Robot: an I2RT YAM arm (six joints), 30 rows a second.
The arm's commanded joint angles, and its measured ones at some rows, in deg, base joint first. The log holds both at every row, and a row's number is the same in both.
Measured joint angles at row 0: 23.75 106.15 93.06 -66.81 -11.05 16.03
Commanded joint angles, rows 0 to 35: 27.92 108.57 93.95 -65.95 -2.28 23.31; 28.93 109.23 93.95 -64.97 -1.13 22.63; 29.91 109.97 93.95 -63.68 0.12 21.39; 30.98 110.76 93.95 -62.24 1.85 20.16; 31.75 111.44 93.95 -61.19 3.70 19.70; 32.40 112.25 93.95 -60.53 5.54 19.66; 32.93 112.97 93.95 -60.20 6.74 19.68; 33.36 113.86 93.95 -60.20 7.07 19.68; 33.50 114.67 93.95 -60.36 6.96 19.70; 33.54 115.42 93.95 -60.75 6.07 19.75; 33.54 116.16 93.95 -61.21 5.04 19.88; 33.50 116.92 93.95 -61.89 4.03 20.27; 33.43 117.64 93.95 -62.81 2.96 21.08; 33.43 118.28 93.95 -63.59 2.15 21.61; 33.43 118.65 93.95 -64.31 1.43 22.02; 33.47 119.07 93.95 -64.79 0.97 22.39; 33.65 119.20 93.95 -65.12 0.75 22.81; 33.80 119.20 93.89 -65.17 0.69 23.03; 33.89 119.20 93.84 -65.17 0.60 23.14; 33.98 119.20 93.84 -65.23 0.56 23.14; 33.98 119.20 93.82 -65.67 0.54 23.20; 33.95 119.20 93.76 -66.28 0.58 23.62; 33.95 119.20 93.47 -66.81 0.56 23.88; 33.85 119.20 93.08 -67.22 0.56 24.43; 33.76 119.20 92.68 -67.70 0.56 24.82; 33.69 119.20 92.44 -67.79 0.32 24.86; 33.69 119.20 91.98 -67.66 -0.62 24.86; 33.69 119.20 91.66 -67.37 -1.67 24.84; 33.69 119.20 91.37 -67.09 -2.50 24.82; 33.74 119.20 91.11 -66.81 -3.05 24.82; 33.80 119.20 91.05 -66.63 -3.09 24.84; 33.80 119.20 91.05 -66.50 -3.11 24.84; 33.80 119.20 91.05 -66.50 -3.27 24.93; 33.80 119.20 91.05 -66.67 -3.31 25.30; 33.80 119.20 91.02 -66.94 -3.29 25.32; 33.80 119.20 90.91 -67.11 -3.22 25.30
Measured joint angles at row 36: 33.56 119.31 91.42 -66.81 -2.33 24.10
